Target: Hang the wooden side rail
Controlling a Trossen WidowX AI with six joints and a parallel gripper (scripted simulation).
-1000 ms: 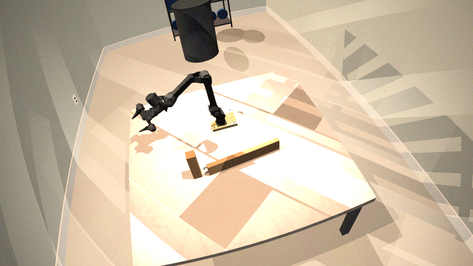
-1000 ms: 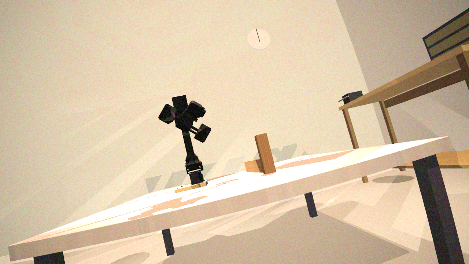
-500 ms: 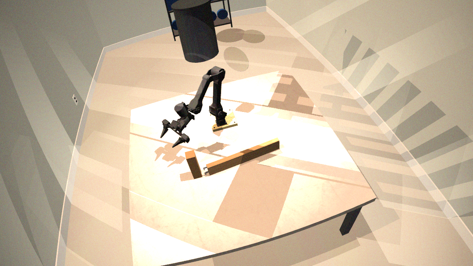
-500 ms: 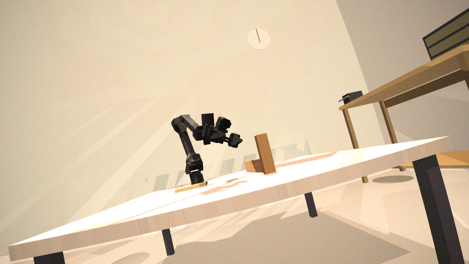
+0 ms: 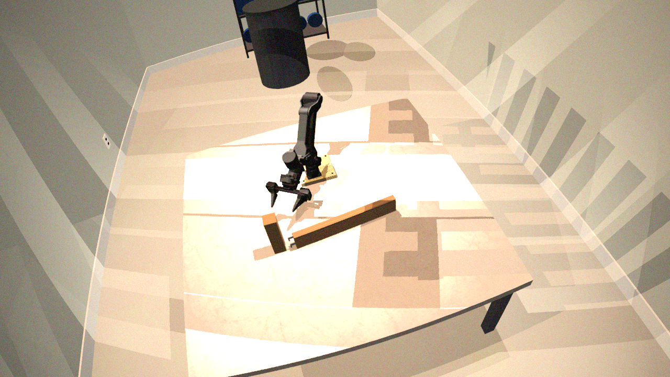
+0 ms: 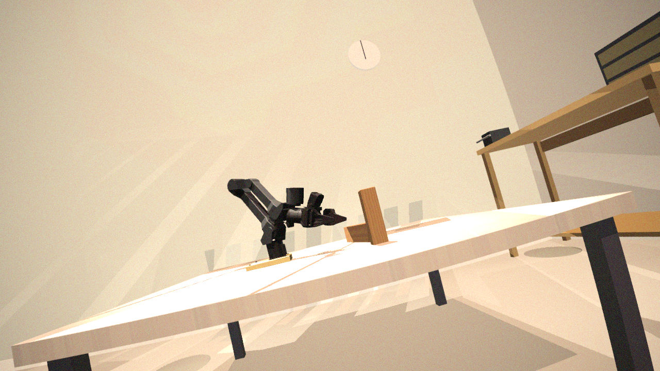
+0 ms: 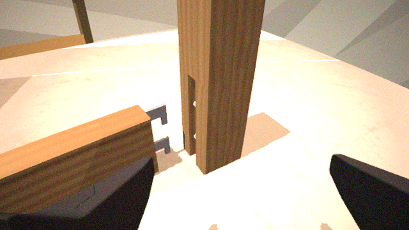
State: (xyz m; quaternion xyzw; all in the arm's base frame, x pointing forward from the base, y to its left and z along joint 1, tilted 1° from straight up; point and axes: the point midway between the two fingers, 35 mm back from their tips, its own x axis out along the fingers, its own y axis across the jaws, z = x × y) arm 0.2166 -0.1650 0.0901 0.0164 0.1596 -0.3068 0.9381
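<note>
Right now the headboard post is 10 cm ahead of my gripper tip, 5 cm to the right of it and 2 cm below it.
</note>
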